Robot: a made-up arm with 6 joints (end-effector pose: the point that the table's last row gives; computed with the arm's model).
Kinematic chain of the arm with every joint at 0, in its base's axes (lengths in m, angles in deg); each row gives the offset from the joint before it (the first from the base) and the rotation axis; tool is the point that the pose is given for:
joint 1: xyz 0 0 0.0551 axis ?
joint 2: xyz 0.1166 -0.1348 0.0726 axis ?
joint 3: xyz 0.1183 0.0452 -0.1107 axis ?
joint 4: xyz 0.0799 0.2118 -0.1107 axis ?
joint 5: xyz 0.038 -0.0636 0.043 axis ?
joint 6: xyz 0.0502 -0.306 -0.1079 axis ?
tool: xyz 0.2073 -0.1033 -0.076
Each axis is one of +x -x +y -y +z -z.
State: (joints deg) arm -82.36 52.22 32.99 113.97 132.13 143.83
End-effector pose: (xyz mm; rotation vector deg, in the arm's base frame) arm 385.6 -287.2 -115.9 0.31 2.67 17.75
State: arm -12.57 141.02 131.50 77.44 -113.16 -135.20
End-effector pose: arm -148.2 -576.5 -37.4 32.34 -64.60 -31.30
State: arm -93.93 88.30 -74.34 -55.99 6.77 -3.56
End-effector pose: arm 131.7 -166.4 -643.7 86.28 -36.14 -88.21
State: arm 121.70 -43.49 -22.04 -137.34 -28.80 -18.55
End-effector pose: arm -799.0 -15.7 141.7 -10.74 13.13 -94.12
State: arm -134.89 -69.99 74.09 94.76 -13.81 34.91
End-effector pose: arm -566.7 153.9 -159.7 77.26 65.62 87.40
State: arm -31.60 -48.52 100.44 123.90 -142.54 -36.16
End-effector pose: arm -6.4 -381.5 420.9 20.66 149.02 -88.90
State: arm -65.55 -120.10 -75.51 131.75 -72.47 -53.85
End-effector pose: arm 457.3 -75.0 56.0 -98.04 83.54 73.76
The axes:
joint 1: +z
joint 2: +y
joint 3: -x
joint 4: -z
joint 5: -x
joint 6: +y

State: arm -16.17 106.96 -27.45 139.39 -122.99 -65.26
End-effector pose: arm -365.2 188.4 192.0 -105.88 -81.08 -64.76
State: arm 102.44 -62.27 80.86 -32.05 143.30 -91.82
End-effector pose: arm -259.9 735.7 -38.3 104.40 58.93 -15.76
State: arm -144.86 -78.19 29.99 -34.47 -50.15 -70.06
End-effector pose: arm -668.6 -188.4 627.1 -113.30 -59.22 -51.44
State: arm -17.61 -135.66 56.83 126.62 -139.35 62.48
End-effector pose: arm -284.8 -169.0 495.1 49.09 139.23 -49.14
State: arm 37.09 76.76 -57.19 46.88 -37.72 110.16
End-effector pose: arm -403.1 218.0 54.0 -92.08 -144.70 35.98
